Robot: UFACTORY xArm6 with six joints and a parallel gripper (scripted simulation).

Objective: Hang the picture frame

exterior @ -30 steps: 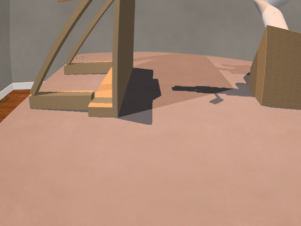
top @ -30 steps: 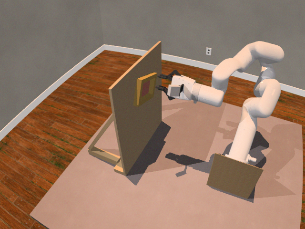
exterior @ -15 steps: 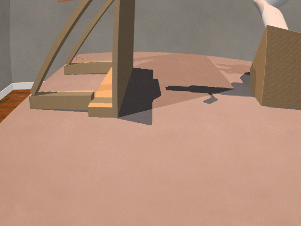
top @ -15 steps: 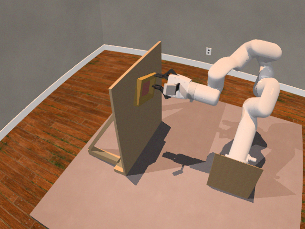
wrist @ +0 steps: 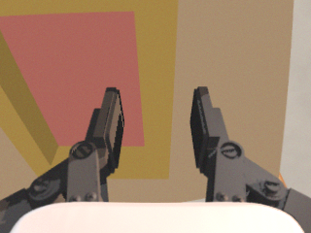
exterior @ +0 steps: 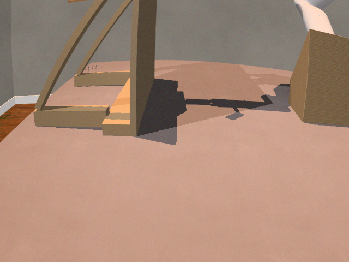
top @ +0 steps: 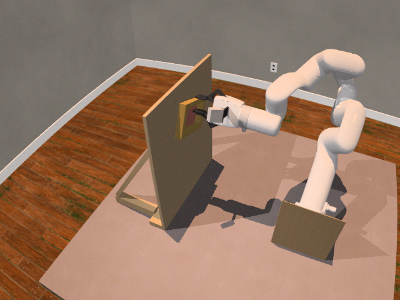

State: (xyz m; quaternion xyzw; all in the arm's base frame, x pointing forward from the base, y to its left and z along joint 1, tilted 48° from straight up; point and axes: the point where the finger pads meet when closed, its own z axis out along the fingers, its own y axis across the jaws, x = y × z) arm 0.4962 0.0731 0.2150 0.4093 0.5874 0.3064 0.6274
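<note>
My hand is 40 mm short of the picture frame, 10 mm to the right of it and 50 mm above it. Also, from my hand: upright wooden board (60 mm ahead, 10 mm to the left, 180 mm below).
</note>
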